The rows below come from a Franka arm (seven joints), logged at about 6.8 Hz.
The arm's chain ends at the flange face. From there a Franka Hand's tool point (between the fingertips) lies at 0.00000 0.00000 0.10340 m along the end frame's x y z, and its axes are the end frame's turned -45 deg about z.
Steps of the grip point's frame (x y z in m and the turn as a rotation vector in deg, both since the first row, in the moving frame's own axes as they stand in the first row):
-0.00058 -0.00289 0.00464 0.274 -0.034 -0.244
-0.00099 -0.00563 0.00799 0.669 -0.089 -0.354
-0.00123 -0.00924 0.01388 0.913 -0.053 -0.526
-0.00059 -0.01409 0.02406 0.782 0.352 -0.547
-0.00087 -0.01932 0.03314 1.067 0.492 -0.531
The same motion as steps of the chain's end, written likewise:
-0.00206 -0.00133 0.00464 0.170 -0.218 -0.244
-0.00371 -0.00254 0.00800 0.410 -0.536 -0.354
-0.00617 -0.00457 0.01389 0.608 -0.683 -0.526
-0.00982 -0.00810 0.02407 0.802 -0.304 -0.547
-0.01353 -0.01106 0.03316 1.102 -0.407 -0.531

